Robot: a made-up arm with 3 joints. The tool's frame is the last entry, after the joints.
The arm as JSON. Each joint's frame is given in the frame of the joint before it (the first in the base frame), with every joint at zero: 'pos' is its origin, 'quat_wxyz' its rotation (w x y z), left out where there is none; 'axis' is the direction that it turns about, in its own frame. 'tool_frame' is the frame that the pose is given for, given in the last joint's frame.
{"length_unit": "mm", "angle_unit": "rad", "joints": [
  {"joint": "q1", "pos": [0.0, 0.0, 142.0], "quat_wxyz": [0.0, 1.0, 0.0, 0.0], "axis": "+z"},
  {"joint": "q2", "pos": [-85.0, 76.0, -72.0], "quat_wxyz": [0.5, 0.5, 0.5, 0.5], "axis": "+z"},
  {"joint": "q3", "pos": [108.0, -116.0, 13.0], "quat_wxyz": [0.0, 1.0, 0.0, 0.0], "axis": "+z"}
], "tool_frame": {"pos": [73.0, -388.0, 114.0], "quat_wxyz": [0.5, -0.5, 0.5, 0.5]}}
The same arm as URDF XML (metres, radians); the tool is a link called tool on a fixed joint. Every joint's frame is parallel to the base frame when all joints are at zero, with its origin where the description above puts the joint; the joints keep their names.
<robot name="arm">
<joint name="q1" type="continuous"><parent link="base"/><child link="link1"/><origin xyz="0.0000 0.0000 0.1420" rpy="0.0000 0.0000 0.0000"/><axis xyz="0 0 -1"/></joint>
<joint name="q2" type="continuous"><parent link="link1"/><child link="link2"/><origin xyz="-0.0850 -0.0760 0.0720" rpy="0.0000 0.0000 0.0000"/><axis xyz="1 0 0"/></joint>
<joint name="q3" type="continuous"><parent link="link2"/><child link="link3"/><origin xyz="0.0130 -0.1080 0.1160" rpy="0.0000 0.0000 0.0000"/><axis xyz="-1 0 0"/></joint>
<joint name="tool_fixed" type="fixed"><parent link="link3"/><child link="tool"/><origin xyz="-0.1140 -0.0730 -0.3880" rpy="0.0000 0.0000 0.0000"/></joint>
<link name="base"/>
<link name="link1"/>
<link name="link2"/>
<link name="link3"/>
<link name="tool"/>
</robot>

